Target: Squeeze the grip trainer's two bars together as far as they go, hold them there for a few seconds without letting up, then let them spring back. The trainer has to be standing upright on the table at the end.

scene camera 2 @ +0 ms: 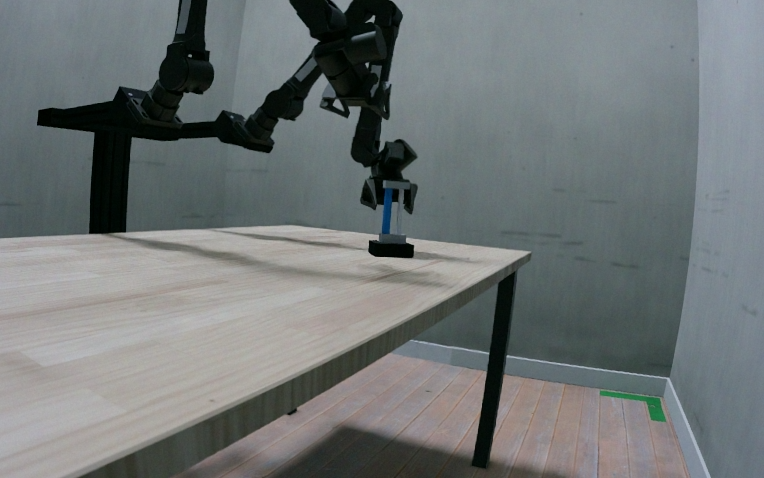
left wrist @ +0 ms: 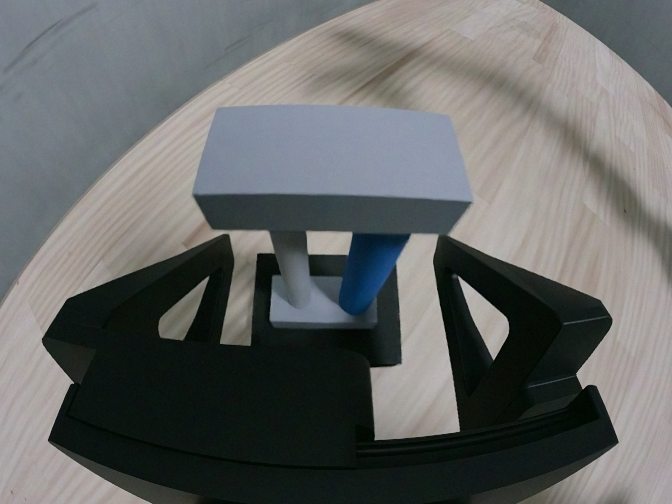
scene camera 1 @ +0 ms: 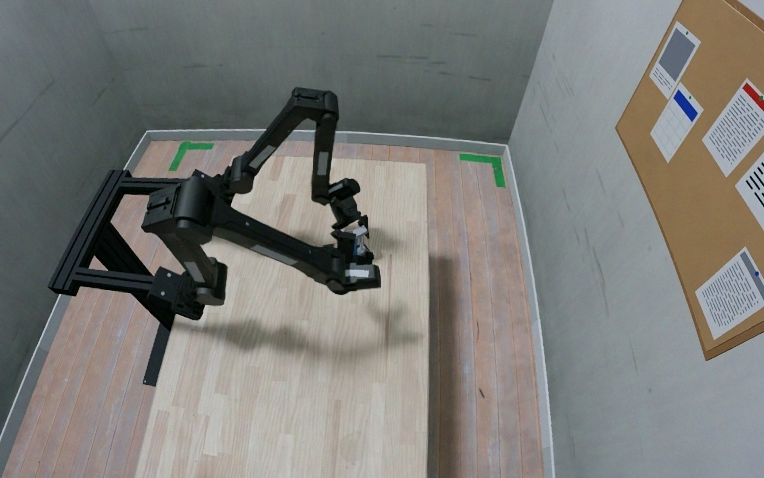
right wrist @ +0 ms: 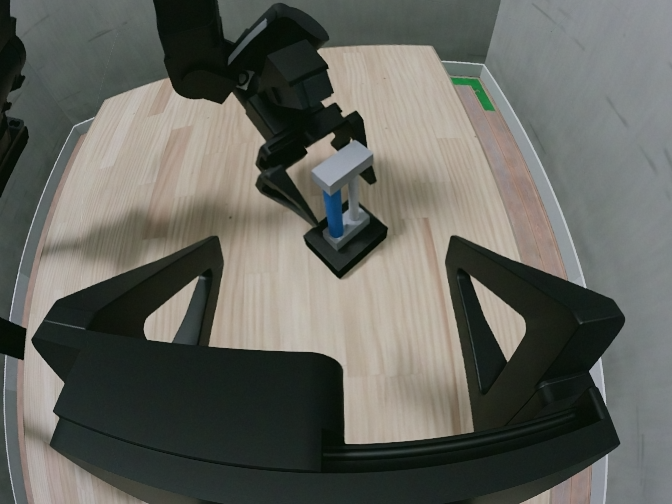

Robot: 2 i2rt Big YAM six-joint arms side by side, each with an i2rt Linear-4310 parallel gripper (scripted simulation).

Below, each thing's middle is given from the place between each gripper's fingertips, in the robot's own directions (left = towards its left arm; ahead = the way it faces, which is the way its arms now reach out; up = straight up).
The grip trainer point(scene camera 2: 389, 245) lies 20 mm below my left hand point(scene camera 2: 393, 210) and 10 mm ahead of it.
I see my right gripper 210 mm above the grip trainer, 160 mm to the right of it and 20 mm short of it.
